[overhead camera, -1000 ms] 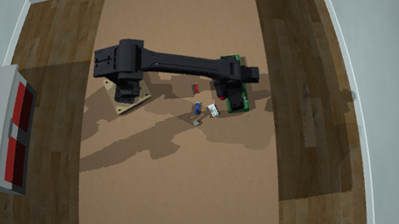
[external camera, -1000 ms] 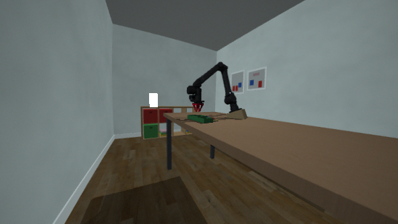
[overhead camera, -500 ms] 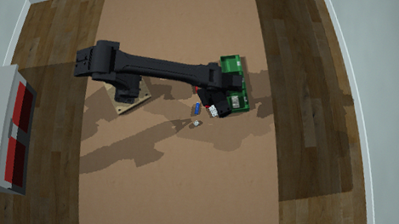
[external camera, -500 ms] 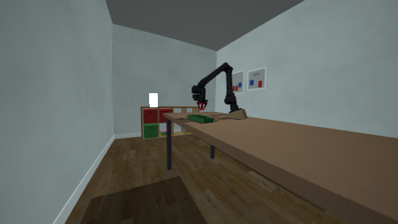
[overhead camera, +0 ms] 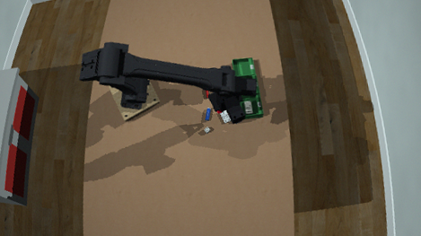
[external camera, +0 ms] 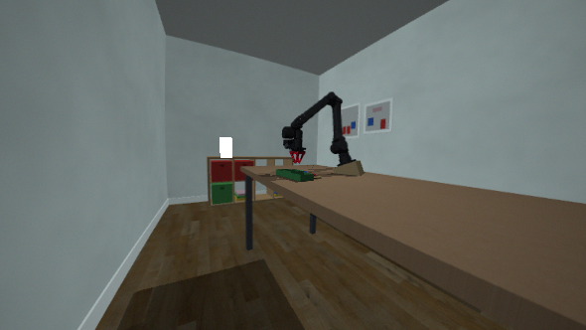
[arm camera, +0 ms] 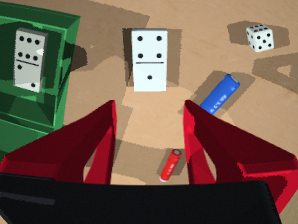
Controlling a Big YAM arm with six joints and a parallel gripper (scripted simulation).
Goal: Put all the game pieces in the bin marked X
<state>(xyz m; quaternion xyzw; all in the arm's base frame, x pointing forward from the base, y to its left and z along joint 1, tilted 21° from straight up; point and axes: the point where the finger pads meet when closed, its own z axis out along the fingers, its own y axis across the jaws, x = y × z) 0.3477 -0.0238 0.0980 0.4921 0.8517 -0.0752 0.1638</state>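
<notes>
The white domino-like piece is 70 mm below my hand. Also, from my hand: small red piece: 70 mm behind, 90 mm to the left, 70 mm below; then white die: 60 mm behind, 60 mm to the right, 70 mm below; then blue cylinder: 60 mm behind, 70 mm below.
</notes>
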